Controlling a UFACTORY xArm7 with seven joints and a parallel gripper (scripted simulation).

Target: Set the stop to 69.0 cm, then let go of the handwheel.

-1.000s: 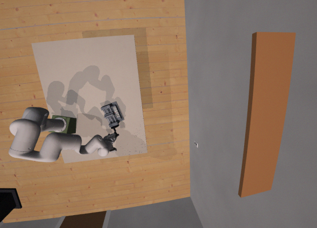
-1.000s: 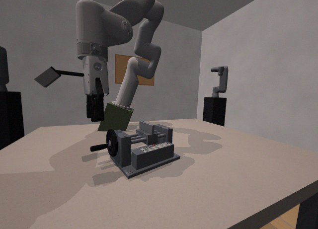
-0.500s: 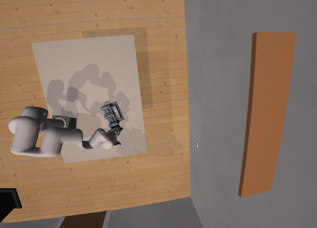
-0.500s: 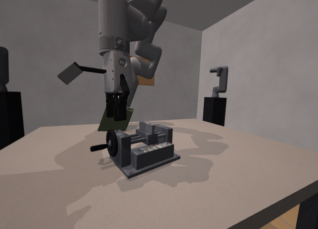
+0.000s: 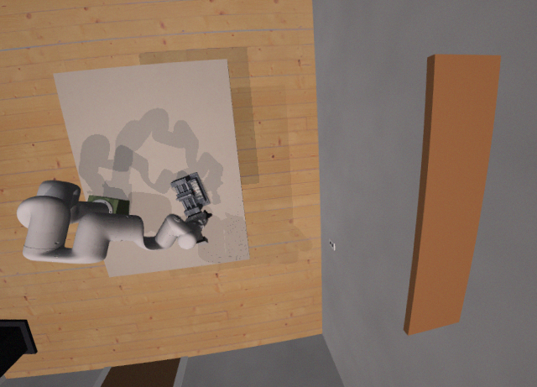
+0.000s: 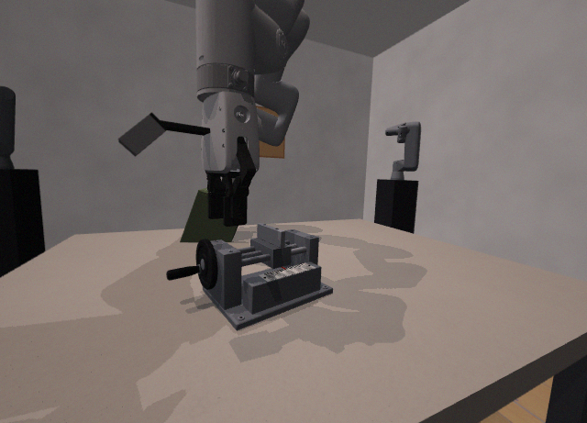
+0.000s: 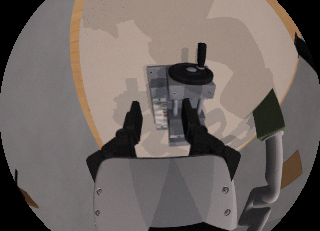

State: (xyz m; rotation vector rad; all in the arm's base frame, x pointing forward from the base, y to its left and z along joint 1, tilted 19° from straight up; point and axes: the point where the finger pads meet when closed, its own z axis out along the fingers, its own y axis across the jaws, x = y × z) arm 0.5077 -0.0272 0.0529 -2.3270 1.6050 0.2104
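Now: the sliding stop block 90 mm to the left of my hand, 80 mm below it and 80 mm behind it.
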